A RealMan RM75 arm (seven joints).
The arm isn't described. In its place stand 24 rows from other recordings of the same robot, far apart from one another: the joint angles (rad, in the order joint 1, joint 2, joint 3, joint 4, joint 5, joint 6, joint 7), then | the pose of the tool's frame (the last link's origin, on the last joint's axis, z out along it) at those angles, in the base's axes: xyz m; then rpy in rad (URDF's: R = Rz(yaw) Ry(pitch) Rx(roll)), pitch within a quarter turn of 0, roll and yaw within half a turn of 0.
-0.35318 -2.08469 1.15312 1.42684 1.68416 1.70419 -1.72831 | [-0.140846 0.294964 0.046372 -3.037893 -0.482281 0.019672]
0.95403 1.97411 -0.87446 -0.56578 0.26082 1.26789 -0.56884 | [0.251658 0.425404 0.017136 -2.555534 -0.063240 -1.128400]
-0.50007 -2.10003 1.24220 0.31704 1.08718 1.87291 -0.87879 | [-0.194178 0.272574 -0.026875 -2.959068 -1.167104 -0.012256]
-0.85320 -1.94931 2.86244 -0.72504 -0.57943 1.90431 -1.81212 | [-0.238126 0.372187 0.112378 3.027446 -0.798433 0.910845]
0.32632 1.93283 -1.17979 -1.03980 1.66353 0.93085 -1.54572 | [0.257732 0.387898 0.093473 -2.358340 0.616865 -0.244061]
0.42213 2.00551 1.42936 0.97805 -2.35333 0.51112 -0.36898 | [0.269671 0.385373 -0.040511 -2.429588 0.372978 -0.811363]
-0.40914 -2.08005 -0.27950 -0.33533 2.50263 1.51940 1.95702 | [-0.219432 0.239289 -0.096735 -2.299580 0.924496 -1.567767]
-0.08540 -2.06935 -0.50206 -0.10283 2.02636 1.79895 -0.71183 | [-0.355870 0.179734 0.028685 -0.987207 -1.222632 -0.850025]
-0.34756 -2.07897 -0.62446 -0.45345 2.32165 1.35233 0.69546 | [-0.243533 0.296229 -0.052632 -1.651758 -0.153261 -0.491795]
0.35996 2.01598 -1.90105 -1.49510 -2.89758 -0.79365 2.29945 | [0.173034 0.362333 -0.032368 -2.378004 -0.431067 0.029391]
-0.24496 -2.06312 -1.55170 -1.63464 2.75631 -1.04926 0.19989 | [-0.208422 0.348553 0.027215 -2.323852 -0.263162 0.758441]
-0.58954 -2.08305 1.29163 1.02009 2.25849 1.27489 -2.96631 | [-0.205657 0.368277 -0.034721 -2.985154 -0.218343 1.378105]
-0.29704 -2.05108 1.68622 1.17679 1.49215 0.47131 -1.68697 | [-0.189407 0.376687 -0.025122 -2.399470 -0.553448 0.251528]
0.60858 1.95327 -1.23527 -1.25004 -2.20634 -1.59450 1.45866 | [0.176627 0.364188 0.040552 -3.008627 -0.174056 0.264943]
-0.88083 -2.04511 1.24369 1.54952 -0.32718 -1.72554 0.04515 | [-0.081803 0.397285 0.074560 -2.418464 -0.134438 0.934558]
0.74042 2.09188 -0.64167 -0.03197 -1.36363 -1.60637 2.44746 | [0.183351 0.349690 -0.036412 1.926323 0.138417 -2.084322]
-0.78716 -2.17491 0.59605 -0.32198 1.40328 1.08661 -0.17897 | [-0.207783 0.302157 -0.162049 -2.570228 -0.618125 0.112188]
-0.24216 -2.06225 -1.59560 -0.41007 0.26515 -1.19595 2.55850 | [-0.313922 0.308417 0.004253 -1.895487 -0.958975 -0.099056]
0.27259 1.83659 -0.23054 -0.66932 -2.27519 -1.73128 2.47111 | [0.400680 0.231904 0.137020 2.818039 0.564196 -1.963914]
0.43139 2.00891 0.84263 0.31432 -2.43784 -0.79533 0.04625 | [0.337385 0.344267 -0.041083 -1.984191 0.556196 -0.223413]
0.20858 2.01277 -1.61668 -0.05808 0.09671 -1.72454 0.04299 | [0.356225 0.231560 0.060357 -1.418171 0.468814 0.448480]
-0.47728 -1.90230 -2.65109 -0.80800 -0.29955 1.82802 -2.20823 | [-0.375449 0.252685 0.096433 -2.920071 0.069307 1.426450]
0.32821 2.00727 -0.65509 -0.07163 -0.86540 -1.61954 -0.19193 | [0.345896 0.278729 0.066330 -1.487334 0.184201 0.410342]
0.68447 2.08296 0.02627 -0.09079 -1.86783 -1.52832 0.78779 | [0.226388 0.363013 -0.008619 -2.231008 1.128943 0.143540]
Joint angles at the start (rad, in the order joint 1, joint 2, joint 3, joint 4, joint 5, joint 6, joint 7):
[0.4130, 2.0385, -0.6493, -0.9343, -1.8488, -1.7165, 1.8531]
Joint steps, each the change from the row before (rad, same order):
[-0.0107, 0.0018, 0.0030, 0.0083, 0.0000, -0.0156, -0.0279]
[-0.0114, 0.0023, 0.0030, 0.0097, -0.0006, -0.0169, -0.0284]
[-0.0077, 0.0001, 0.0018, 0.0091, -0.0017, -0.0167, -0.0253]
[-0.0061, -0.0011, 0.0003, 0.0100, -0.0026, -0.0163, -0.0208]
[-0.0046, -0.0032, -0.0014, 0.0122, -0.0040, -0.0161, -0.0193]
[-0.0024, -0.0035, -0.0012, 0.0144, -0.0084, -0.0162, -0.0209]
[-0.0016, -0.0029, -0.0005, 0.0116, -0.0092, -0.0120, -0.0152]
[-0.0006, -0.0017, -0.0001, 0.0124, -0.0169, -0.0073, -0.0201]
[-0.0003, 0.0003, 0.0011, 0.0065, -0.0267, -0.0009, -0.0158]
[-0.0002, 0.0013, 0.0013, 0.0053, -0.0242, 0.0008, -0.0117]
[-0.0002, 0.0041, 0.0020, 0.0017, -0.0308, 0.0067, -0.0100]
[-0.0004, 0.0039, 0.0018, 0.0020, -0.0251, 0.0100, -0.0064]
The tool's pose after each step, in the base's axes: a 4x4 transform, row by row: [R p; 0 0 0 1], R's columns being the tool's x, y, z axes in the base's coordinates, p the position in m. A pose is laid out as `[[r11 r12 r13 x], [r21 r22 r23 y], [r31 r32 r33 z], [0 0 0 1]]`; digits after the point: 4 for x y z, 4 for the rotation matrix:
[[0.5795 -0.6697 -0.4643 0.2630], [-0.5092 -0.7424 0.4353 0.3129], [-0.6363 -0.0158 -0.7713 0.0760], [0 0 0 1]]
[[0.5855 -0.6592 -0.4719 0.2661], [-0.5030 -0.7519 0.4263 0.3071], [-0.6358 -0.0122 -0.7718 0.0737], [0 0 0 1]]
[[0.5935 -0.6471 -0.4787 0.2683], [-0.4964 -0.7624 0.4152 0.3025], [-0.6336 -0.0088 -0.7736 0.0720], [0 0 0 1]]
[[0.6000 -0.6364 -0.4848 0.2702], [-0.4931 -0.7714 0.4023 0.2982], [-0.6300 -0.0023 -0.7766 0.0704], [0 0 0 1]]
[[0.6068 -0.6260 -0.4898 0.2721], [-0.4919 -0.7798 0.3872 0.2942], [-0.6243 0.0059 -0.7811 0.0688], [0 0 0 1]]
[[0.6155 -0.6146 -0.4934 0.2739], [-0.4915 -0.7887 0.3693 0.2904], [-0.6161 0.0152 -0.7875 0.0668], [0 0 0 1]]
[[0.6220 -0.6072 -0.4944 0.2756], [-0.4932 -0.7942 0.3550 0.2874], [-0.6082 0.0231 -0.7934 0.0651], [0 0 0 1]]
[[0.6324 -0.6003 -0.4896 0.2780], [-0.4948 -0.7994 0.3409 0.2847], [-0.5960 0.0267 -0.8025 0.0624], [0 0 0 1]]
[[0.6452 -0.5987 -0.4747 0.2810], [-0.5007 -0.8006 0.3293 0.2825], [-0.5772 0.0252 -0.8162 0.0593], [0 0 0 1]]
[[0.6545 -0.5992 -0.4610 0.2837], [-0.5075 -0.8002 0.3196 0.2806], [-0.5604 0.0247 -0.8279 0.0563], [0 0 0 1]]
[[0.6649 -0.6033 -0.4404 0.2868], [-0.5167 -0.7973 0.3120 0.2791], [-0.5394 0.0201 -0.8418 0.0525], [0 0 0 1]]
[[0.6710 -0.6099 -0.4216 0.2897], [-0.5260 -0.7924 0.3090 0.2781], [-0.5225 0.0144 -0.8525 0.0491], [0 0 0 1]]

